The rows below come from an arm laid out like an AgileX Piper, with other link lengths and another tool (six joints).
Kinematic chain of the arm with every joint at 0, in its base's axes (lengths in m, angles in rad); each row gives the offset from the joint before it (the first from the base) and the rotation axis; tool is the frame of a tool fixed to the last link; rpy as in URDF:
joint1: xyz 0 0 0.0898 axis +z
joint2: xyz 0 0 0 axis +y
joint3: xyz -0.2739 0 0.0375 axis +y
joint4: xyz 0.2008 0 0.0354 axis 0.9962 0 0.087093
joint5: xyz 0 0 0 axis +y
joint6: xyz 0.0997 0 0.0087 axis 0.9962 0 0.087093
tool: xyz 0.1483 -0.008 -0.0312 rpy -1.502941 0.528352 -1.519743
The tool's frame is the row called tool.
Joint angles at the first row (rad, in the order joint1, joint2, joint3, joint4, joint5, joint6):
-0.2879 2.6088 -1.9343 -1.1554 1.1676 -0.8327
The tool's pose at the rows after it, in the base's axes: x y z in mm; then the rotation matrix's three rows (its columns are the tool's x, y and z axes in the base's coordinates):
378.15, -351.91, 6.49; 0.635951, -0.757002, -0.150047; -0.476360, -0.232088, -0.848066; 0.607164, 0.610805, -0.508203
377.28, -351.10, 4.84; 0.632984, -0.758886, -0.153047; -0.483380, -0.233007, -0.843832; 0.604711, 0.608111, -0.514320
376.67, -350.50, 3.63; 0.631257, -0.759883, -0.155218; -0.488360, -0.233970, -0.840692; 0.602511, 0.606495, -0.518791
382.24, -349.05, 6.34; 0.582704, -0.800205, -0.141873; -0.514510, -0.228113, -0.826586; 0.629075, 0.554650, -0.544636
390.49, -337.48, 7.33; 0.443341, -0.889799, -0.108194; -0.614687, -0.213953, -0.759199; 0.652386, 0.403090, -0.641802
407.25, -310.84, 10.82; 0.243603, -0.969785, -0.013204; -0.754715, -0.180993, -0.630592; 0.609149, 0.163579, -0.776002
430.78, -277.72, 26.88; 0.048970, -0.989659, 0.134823; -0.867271, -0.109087, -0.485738; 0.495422, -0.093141, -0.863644
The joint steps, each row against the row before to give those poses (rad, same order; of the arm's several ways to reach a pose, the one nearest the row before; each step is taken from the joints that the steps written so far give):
-0.0003 0.0018 0.0000 0.0022 0.0000 -0.0097
0.0000 0.0000 -0.0001 0.0086 0.0000 -0.0008
0.0000 0.0000 0.0000 0.0064 0.0000 -0.0012
0.0000 0.0000 -0.0530 0.0434 0.0000 -0.0010
-0.0013 -0.0223 -0.0968 0.1547 0.0000 0.0000
-0.0030 -0.0523 -0.1043 0.2405 -0.0001 0.0067
-0.0067 -0.0683 -0.0849 0.2363 0.0001 0.0354

